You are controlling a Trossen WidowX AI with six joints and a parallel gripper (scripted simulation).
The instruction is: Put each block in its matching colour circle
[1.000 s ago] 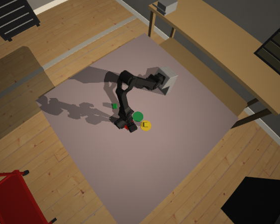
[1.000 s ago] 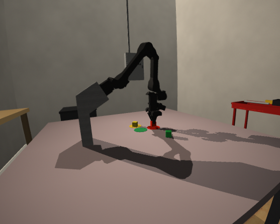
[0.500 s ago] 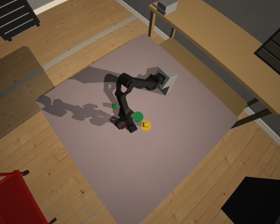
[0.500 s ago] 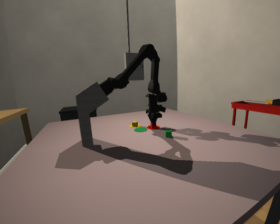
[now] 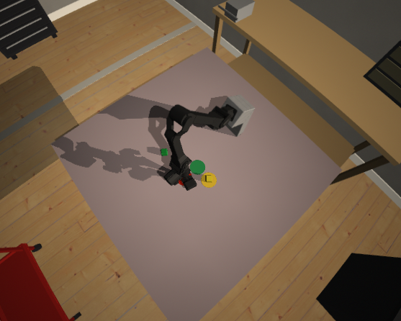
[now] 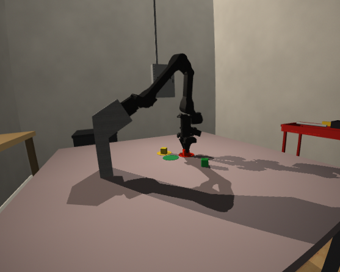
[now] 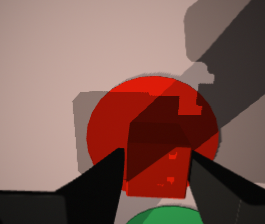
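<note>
Right now my hand is 40 mm above the red block. The rest, counted from my hand: yellow block 60 mm behind, 130 mm to the left, 40 mm below; then red circle 50 mm below; then green circle 90 mm behind, 40 mm to the left, 50 mm below.
</note>
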